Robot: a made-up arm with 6 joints.
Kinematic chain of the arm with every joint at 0, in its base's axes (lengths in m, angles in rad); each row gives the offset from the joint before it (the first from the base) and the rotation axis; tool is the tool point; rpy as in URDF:
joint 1: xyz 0 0 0.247 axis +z
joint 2: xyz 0 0 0 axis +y
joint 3: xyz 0.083 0 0.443 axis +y
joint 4: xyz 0.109 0 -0.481 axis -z
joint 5: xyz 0 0 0 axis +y
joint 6: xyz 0.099 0 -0.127 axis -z
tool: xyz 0 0 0 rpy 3.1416 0 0
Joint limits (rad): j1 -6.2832..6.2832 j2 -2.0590..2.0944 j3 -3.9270..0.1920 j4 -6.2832..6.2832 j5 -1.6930..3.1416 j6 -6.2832..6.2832
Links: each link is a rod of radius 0.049 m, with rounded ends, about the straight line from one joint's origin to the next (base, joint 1, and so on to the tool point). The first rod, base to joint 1, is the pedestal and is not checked.
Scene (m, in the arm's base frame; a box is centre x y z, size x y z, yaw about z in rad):
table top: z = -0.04
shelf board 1: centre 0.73 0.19 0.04 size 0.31 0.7 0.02 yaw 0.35
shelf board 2: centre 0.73 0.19 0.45 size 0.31 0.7 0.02 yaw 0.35
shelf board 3: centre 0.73 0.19 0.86 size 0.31 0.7 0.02 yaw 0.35
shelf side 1: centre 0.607 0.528 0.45 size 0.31 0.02 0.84 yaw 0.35
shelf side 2: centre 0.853 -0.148 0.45 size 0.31 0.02 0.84 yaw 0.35
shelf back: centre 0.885 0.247 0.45 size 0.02 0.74 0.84 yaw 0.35
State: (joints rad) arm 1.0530 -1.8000 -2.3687 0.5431 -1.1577 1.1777
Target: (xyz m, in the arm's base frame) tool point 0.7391 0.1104 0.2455
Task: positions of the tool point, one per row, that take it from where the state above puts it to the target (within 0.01 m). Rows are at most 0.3 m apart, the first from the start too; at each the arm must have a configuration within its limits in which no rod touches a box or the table.
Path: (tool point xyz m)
1: -0.4252 -0.8236 0.4224
2: -0.4207 -0.7393 0.5814
3: -0.3882 -0.6235 0.7113
4: -0.3311 -0.4873 0.8009
5: -0.2558 -0.3437 0.8429
6: -0.1019 -0.1616 0.9274
7: 0.0875 -0.0087 0.9157
8: 0.2761 0.0882 0.8144
9: 0.4254 0.1187 0.6459
10: 0.5045 0.0897 0.4436
11: 0.4984 0.0226 0.2455
12: 0.6245 0.0684 0.2460
13: 0.7391 0.1104 0.2456

